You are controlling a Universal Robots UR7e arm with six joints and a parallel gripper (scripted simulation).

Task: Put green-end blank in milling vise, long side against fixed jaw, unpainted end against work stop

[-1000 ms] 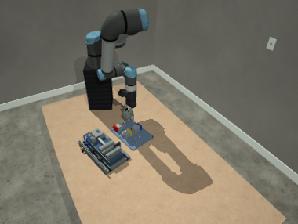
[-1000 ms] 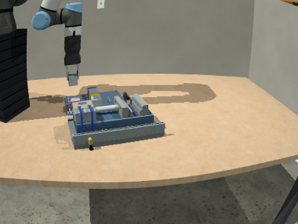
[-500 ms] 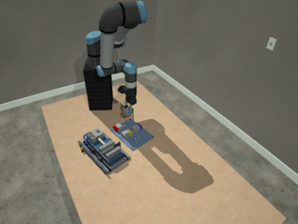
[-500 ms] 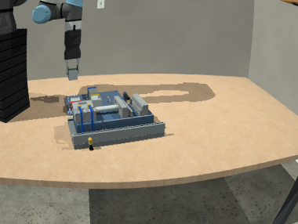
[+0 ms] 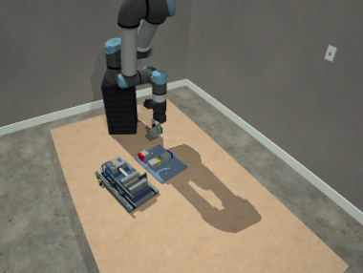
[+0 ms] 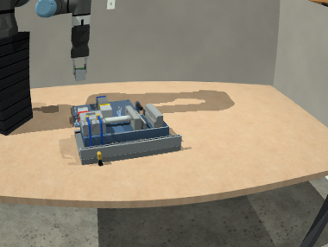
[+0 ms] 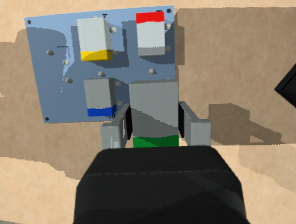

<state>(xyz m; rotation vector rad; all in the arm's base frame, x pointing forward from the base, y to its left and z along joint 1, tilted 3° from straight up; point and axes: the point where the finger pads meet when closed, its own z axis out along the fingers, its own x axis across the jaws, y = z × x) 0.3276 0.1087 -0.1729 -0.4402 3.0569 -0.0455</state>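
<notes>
My gripper is now 20 mm above the green-ended blank. Also, from my hand: yellow-ended blank (110 mm ahead, 60 mm to the right, 150 mm below); red-ended blank (30 mm ahead, 90 mm to the right, 150 mm below); blue-ended blank (90 mm ahead, 30 mm to the left, 150 mm below).
</notes>
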